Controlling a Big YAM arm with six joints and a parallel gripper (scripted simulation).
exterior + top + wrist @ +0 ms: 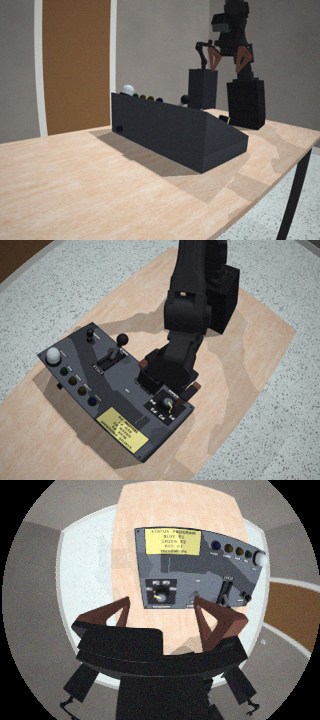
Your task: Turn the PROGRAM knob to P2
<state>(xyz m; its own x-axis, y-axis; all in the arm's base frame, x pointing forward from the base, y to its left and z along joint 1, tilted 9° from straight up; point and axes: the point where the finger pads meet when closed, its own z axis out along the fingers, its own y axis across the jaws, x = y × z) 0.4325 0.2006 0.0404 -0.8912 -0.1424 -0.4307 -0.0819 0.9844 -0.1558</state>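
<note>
My gripper is now 170 mm above the check toggle, 120 mm to the left of it and 10 mm past it. Round my hand: small knob: 360 mm to the right, 170 mm below, 10 mm ahead; then dark grey console: 190 mm below, 170 mm to the right, 30 mm ahead; then ball-topped lever: 240 mm to the right, 160 mm below, 20 mm behind.
</note>
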